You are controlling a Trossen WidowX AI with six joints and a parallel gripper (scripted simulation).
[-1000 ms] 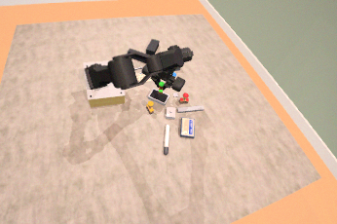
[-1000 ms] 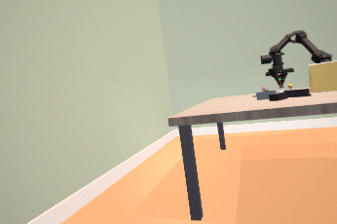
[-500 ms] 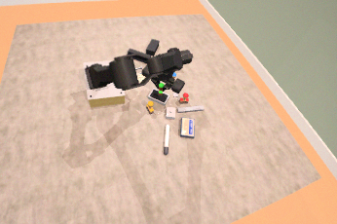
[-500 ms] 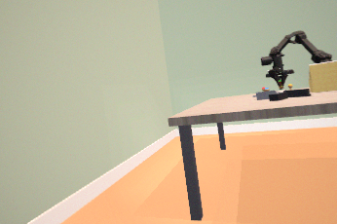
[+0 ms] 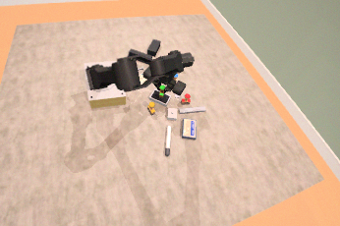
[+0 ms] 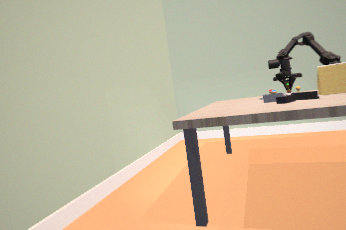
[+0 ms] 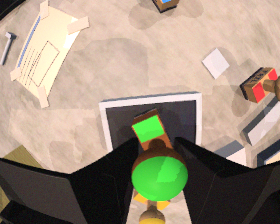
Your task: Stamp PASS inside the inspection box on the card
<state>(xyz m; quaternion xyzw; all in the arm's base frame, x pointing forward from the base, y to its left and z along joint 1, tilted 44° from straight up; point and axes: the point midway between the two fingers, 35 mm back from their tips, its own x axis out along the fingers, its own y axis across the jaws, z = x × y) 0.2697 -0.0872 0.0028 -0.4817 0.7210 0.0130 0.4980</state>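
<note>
The dark ink pad is 5 cm below my gripper tip. From my gripper tip the other things lie so: small white box 10 cm to the right, 3 cm below, 2 cm ahead; then yellow stamp 6 cm to the right, 6 cm behind, 3 cm below; then green-knobbed pass stamp right at my gripper tip.
</note>
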